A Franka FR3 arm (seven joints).
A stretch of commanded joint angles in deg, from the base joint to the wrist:
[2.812 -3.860 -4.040 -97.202 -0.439 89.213 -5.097]
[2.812 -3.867 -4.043 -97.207 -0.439 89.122 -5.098]
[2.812 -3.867 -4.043 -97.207 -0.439 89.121 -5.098]
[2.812 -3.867 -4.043 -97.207 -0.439 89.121 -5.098]
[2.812 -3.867 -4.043 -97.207 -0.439 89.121 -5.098]
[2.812 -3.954 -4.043 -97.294 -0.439 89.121 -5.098]
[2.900 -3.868 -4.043 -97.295 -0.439 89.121 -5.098]
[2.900 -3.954 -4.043 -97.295 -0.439 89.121 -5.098]
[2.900 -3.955 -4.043 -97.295 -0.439 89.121 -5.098]
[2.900 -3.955 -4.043 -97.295 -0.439 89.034 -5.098]
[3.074 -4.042 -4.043 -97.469 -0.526 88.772 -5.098]
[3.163 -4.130 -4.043 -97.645 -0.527 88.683 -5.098]
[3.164 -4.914 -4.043 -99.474 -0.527 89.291 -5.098]
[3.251 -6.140 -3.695 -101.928 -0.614 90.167 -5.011]
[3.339 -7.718 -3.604 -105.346 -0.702 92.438 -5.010]
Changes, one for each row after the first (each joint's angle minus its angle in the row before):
[0.000 -0.007 -0.003 -0.005 0.000 -0.091 -0.001]
[0.000 0.000 0.000 0.000 0.000 -0.001 0.000]
[0.000 0.000 0.000 0.000 0.000 0.000 0.000]
[0.000 0.000 0.000 0.000 0.000 0.000 0.000]
[0.000 -0.087 0.000 -0.087 0.000 0.000 0.000]
[0.088 0.086 0.000 -0.001 0.000 0.000 0.000]
[0.000 -0.086 0.000 0.000 0.000 0.000 0.000]
[0.000 -0.001 0.000 0.000 0.000 0.000 0.000]
[0.000 0.000 0.000 0.000 0.000 -0.087 0.000]
[0.174 -0.087 0.000 -0.174 -0.087 -0.262 0.000]
[0.089 -0.088 0.000 -0.176 -0.001 -0.089 0.000]
[0.001 -0.784 0.000 -1.829 0.000 0.608 0.000]
[0.087 -1.226 0.348 -2.454 -0.087 0.876 0.087]
[0.088 -1.578 0.091 -3.418 -0.088 2.271 0.001]

